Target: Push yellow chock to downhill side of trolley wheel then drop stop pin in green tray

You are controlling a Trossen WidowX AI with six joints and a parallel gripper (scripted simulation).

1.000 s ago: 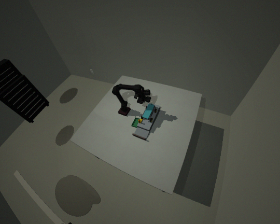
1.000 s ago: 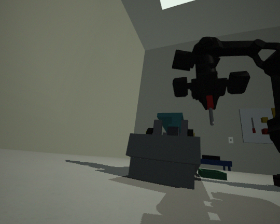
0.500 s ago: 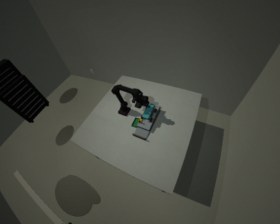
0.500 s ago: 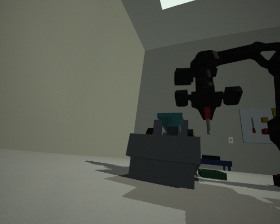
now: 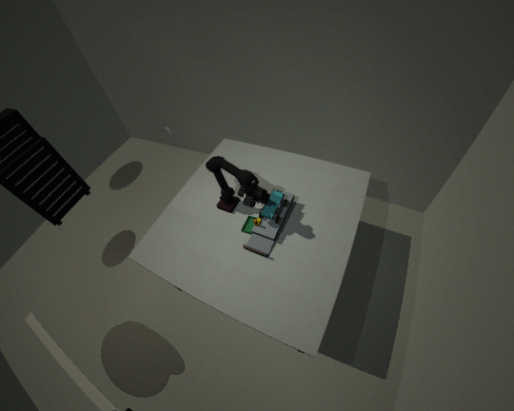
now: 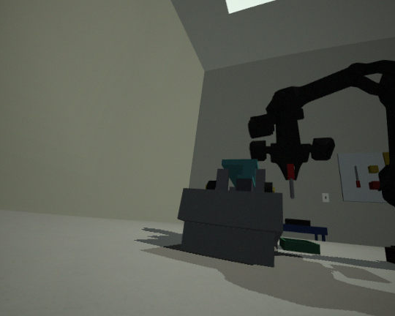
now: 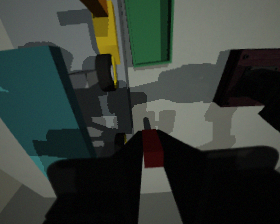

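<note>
My gripper tip is now 100 mm to the left of the yellow chock, 70 mm above it and 40 mm short of it. The rest, counted from my gripper tip: red-headed stop pin right at my gripper tip; then grey ramp block 100 mm below, 100 mm ahead, 10 mm to the left; then teal trolley 100 mm ahead, 40 mm below, 10 mm to the left.
</note>
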